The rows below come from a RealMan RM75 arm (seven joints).
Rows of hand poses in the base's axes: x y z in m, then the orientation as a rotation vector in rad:
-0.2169, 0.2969, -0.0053, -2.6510, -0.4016, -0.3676
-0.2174, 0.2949, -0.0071, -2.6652, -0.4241, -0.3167
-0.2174, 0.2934, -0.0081, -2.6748, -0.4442, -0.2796
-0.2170, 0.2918, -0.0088, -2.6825, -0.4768, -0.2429
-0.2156, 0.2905, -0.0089, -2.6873, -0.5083, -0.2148
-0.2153, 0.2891, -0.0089, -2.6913, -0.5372, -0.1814
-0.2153, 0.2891, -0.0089, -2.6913, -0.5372, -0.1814
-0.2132, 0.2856, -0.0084, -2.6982, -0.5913, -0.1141
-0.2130, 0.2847, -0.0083, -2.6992, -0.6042, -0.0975
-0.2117, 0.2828, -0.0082, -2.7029, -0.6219, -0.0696
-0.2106, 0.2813, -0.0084, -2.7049, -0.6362, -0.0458
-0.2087, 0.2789, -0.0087, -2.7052, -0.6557, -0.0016
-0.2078, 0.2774, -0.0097, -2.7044, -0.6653, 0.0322
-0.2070, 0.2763, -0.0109, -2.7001, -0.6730, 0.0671
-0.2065, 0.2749, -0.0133, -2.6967, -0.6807, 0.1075
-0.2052, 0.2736, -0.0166, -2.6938, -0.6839, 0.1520
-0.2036, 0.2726, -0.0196, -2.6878, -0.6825, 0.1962
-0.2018, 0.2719, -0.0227, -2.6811, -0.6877, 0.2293
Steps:
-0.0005, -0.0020, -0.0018, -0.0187, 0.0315, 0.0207
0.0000, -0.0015, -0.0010, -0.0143, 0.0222, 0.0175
0.0004, -0.0016, -0.0007, -0.0157, 0.0196, 0.0261
0.0014, -0.0013, -0.0001, -0.0128, 0.0138, 0.0245
0.0003, -0.0014, 0.0000, -0.0124, 0.0179, 0.0235
0.0000, 0.0000, 0.0000, 0.0000, 0.0000, 0.0000
0.0021, -0.0035, 0.0005, -0.0246, 0.0364, 0.0445
0.0002, -0.0009, 0.0001, -0.0056, 0.0090, 0.0107
0.0013, -0.0019, 0.0001, -0.0108, 0.0154, 0.0149
0.0011, -0.0015, -0.0002, -0.0082, 0.0134, 0.0124
0.0019, -0.0024, -0.0003, -0.0111, 0.0265, 0.0187
0.0009, -0.0015, -0.0010, -0.0069, 0.0213, 0.0109
0.0008, -0.0011, -0.0012, -0.0038, 0.0230, 0.0103
0.0005, -0.0014, -0.0024, -0.0061, 0.0264, 0.0109
0.0013, -0.0013, -0.0033, -0.0072, 0.0297, 0.0083
0.0016, -0.0010, -0.0030, -0.0040, 0.0309, 0.0055
0.0018, -0.0007, -0.0031, -0.0023, 0.0225, 0.0087

